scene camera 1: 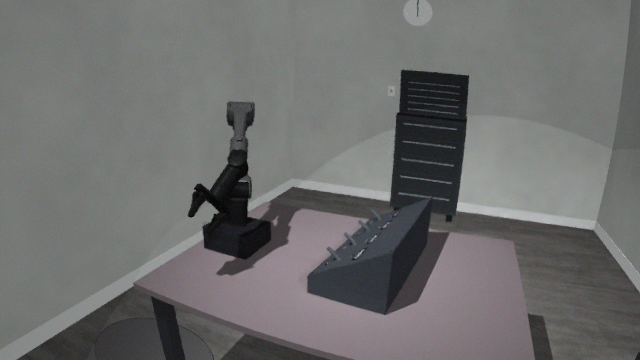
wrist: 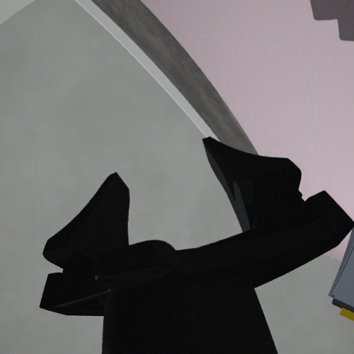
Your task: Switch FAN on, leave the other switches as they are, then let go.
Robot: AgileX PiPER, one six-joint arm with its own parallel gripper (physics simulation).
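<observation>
A dark grey sloped switch box point(scene camera 1: 410, 255) stands on the table, with several grey levers in a row along its sloping face, among them the nearest lever point(scene camera 1: 334, 253) and the farthest lever point(scene camera 1: 375, 215). The labels are too small to read, so I cannot tell which lever is FAN or how each is set. A corner of the switch box point(wrist: 346, 280) shows at the right edge of the wrist view. My gripper point(scene camera 1: 200, 224) point(wrist: 162, 165) is open and empty. It hangs low beside the arm's base, on the side away from the switch box, well apart from the levers.
The arm's black base point(scene camera 1: 237, 239) stands at the left part of the pink table point(scene camera 1: 280, 300). A dark drawer cabinet point(scene camera 1: 431, 150) stands behind the table, near the back wall. A round dark disc point(scene camera 1: 150, 340) shows below the table's left front. The left wall rises beyond the gripper.
</observation>
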